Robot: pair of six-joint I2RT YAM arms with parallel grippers.
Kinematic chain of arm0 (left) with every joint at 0, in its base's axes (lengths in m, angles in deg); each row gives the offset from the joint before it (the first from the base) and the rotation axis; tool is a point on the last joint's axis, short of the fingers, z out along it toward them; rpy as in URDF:
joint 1: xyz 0 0 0.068 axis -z
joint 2: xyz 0.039 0.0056 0.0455 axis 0.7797 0.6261 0
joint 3: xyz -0.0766 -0.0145 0.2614 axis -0.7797 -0.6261 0
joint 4: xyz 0.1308 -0.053 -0.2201 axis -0.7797 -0.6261 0
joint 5: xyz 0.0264 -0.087 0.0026 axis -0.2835 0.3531 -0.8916
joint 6: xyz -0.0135 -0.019 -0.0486 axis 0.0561 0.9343 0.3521
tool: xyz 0 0 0 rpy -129.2 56.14 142.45
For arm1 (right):
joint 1: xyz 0 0 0.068 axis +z
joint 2: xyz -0.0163 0.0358 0.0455 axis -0.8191 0.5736 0
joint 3: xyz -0.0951 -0.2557 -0.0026 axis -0.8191 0.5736 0
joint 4: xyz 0.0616 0.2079 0.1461 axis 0.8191 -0.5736 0
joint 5: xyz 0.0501 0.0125 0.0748 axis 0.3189 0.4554 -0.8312
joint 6: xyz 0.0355 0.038 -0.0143 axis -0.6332 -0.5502 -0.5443
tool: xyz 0 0 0 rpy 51.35 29.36 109.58
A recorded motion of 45 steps. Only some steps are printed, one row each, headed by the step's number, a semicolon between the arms.
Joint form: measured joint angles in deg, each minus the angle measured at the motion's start. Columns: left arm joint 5, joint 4, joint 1, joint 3, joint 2, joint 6; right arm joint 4, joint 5, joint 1, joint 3, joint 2, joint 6.
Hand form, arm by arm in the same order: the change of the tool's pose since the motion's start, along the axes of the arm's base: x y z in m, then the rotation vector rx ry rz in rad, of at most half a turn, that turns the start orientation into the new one. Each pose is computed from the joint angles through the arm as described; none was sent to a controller.
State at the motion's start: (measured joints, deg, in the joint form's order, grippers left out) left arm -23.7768 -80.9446 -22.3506 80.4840 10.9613 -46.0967; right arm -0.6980 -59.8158 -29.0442 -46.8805 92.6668 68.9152
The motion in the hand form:
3: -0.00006 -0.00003 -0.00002 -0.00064 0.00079 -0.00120; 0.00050 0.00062 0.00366 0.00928 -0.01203 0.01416
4: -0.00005 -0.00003 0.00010 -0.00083 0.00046 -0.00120; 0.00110 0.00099 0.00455 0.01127 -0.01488 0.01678
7: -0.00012 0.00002 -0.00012 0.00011 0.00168 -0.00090; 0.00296 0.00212 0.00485 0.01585 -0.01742 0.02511
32: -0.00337 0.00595 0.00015 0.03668 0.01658 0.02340; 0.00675 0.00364 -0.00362 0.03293 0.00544 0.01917
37: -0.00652 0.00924 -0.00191 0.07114 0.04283 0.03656; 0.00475 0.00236 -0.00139 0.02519 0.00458 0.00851
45: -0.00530 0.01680 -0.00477 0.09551 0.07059 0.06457; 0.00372 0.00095 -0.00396 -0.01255 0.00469 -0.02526
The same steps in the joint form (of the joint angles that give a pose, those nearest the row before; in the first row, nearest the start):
3: 0.09 -0.02 0.00 0.00 0.00 0.00; 0.35 -0.83 0.00 -0.59 0.09 0.00
4: 0.09 -0.02 0.00 0.02 0.00 0.00; 0.42 -0.98 0.00 -0.85 0.22 0.00
7: 0.07 -0.09 0.00 0.00 0.00 0.00; 0.79 -1.49 0.00 -1.31 0.72 -0.11
32: -1.60 -2.67 -0.41 0.00 -0.70 -0.50; 4.00 -1.49 -0.04 -0.28 1.95 -2.38
37: -2.75 -5.31 -0.52 0.02 -0.98 -0.83; 2.82 -0.81 -0.04 -0.28 1.27 -1.92
45: -3.50 -7.34 -1.62 0.02 -0.98 -0.83; -0.22 1.51 -0.02 -0.28 0.83 0.28

